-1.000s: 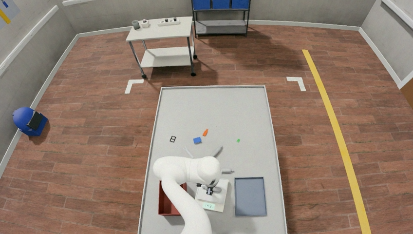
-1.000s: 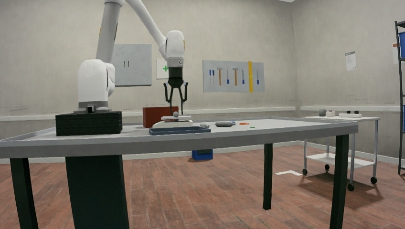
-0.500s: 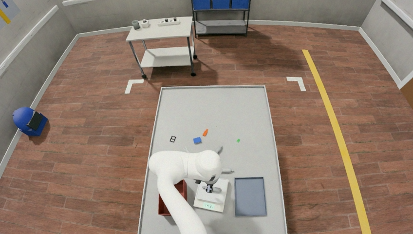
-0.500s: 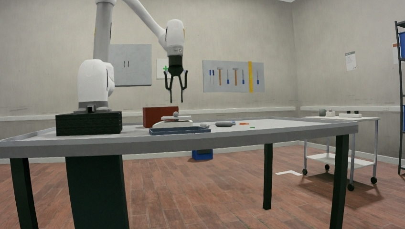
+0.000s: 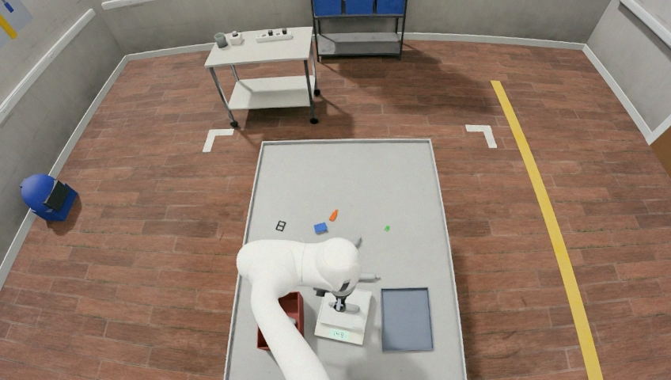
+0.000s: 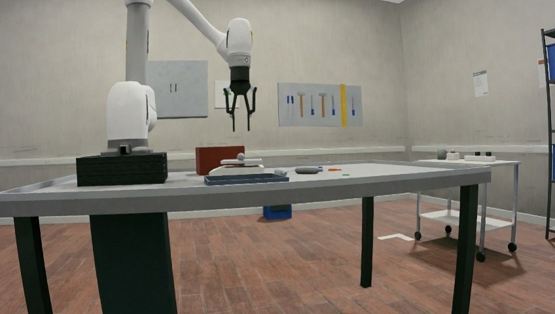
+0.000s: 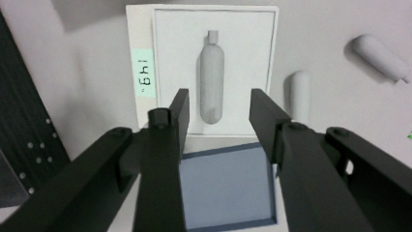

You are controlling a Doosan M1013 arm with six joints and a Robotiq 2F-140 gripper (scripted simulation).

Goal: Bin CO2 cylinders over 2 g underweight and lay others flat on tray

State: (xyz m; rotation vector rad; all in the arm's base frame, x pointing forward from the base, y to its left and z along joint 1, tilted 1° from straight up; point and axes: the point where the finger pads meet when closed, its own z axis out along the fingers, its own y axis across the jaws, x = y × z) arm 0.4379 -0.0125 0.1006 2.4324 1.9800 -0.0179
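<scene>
Now: the scale platform 15 cm below my hand. From my hand the other things lie so: grey CO2 cylinder 13 cm ahead, 11 cm to the right, 20 cm below; then scale 1 cm behind, 17 cm below; then red scrap bin 6 cm behind, 23 cm to the left, 17 cm below.
</scene>
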